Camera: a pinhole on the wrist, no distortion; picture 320 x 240 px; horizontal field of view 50.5 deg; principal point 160.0 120.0 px. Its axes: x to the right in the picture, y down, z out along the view. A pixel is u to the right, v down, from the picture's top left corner.
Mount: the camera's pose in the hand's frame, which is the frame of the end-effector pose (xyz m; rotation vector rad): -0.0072 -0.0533 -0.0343 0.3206 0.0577 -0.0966
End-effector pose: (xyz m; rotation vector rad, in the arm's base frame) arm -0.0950 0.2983 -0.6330 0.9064 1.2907 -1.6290
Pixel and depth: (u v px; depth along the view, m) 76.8 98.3 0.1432
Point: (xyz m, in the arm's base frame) -0.1809 0.2175 -0.5404
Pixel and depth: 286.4 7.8 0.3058
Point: -0.3798 0.0962 -0.5936
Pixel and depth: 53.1 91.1 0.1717
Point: -0.1866 0.1961 -0.5138
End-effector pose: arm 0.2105 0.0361 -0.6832 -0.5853 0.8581 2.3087
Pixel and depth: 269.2 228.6 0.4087
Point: 0.0734 0.4047 -0.5360
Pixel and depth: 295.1 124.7 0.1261
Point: 0.2240 0.1700 -0.6953
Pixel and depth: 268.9 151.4 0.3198
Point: 0.1692 0.3491 -0.6180
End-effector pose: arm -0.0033 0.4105 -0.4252 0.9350 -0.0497 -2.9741
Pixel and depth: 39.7 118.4 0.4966
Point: -0.1296 0.6240 0.0273
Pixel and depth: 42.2 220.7 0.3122
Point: -0.0989 0.4759 -0.1300
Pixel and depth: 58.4 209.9 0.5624
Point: -0.2117 0.5043 0.1063
